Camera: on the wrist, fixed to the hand. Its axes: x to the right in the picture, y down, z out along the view.
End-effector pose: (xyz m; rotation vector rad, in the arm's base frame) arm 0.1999 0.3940 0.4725 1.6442 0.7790 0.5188
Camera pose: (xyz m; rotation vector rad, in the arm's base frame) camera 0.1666 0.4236 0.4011 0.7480 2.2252 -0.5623
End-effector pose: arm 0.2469 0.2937 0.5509 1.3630 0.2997 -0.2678
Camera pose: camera 0.2213 0.3063 0.4718 1.2627 1.7328 -1.4676
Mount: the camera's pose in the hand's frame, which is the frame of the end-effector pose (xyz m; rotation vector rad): 0.0046 -0.0792 -0.0280 0.4152 0.3797 -1.6279
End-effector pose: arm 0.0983 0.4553 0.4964 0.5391 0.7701 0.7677
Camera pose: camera 0.1112 0.4148 0.4238 -0.0101 1.3897 -0.8458
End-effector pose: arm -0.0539 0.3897 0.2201 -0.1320 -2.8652 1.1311
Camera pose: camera -0.0607 0.3516 0.2948 1.4426 -1.3975 0.9434
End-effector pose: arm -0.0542 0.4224 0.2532 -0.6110 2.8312 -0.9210
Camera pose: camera -0.0373 0.3774 0.3223 1.9562 -1.1012 1.1600
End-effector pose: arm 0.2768 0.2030 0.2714 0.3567 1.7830 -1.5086
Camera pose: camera 0.2125 0.2071 0.3255 0.6348 -1.3427 2.0028
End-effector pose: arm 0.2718 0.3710 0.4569 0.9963 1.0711 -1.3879
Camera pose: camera 0.1927 0.3992 0.4517 -0.4008 -1.5894 2.1390
